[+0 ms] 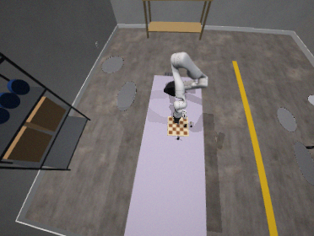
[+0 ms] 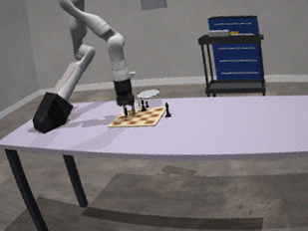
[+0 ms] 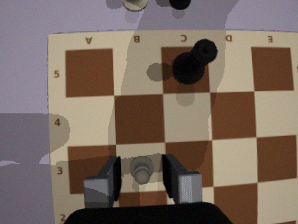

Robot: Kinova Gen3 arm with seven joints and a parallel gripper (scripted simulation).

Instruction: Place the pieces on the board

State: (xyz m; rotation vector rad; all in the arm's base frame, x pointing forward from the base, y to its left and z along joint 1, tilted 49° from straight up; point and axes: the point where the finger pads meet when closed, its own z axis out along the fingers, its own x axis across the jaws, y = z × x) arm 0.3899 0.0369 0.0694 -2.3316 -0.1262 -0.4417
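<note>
Now: the white pawn 10 mm below my hand. Also, from my hand: chessboard: 40 mm ahead, 10 mm to the left, 30 mm below; white bishop: 30 mm behind, 140 mm to the left, 10 mm below; black pawn: 10 mm ahead, 140 mm to the left, 20 mm below.
</note>
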